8 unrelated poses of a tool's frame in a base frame.
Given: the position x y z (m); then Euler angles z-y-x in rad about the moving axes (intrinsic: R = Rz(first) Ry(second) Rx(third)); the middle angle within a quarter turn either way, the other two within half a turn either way.
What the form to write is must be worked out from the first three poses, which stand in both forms.
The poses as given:
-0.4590, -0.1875, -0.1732, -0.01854, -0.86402, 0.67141
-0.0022, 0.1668, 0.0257, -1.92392, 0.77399, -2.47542
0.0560, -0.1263, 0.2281, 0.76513, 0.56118, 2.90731
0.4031, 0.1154, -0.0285, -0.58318, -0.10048, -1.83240
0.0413, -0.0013, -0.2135, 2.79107, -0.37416, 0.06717
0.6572, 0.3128, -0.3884, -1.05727, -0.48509, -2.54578
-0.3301, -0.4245, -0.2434, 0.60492, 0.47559, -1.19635
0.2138, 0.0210, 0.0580, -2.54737, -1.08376, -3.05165
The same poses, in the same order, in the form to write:
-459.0, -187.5, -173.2, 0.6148, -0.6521, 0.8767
-2.2, 166.8, 25.7, 1.9688, 0.8787, -2.6488
56.0, -126.3, 228.1, -0.8957, -0.2142, 2.5732
403.1, 115.4, -28.5, 0.0740, 0.5867, -1.8849
41.3, -1.3, -213.5, 2.7911, 0.3742, 0.0669
657.2, 312.8, -388.4, 0.9379, 0.7456, 3.0592
-330.1, -424.5, -243.4, 0.6523, -0.4023, -1.2096
213.8, 21.0, 58.0, 2.1273, -0.7464, 2.2587

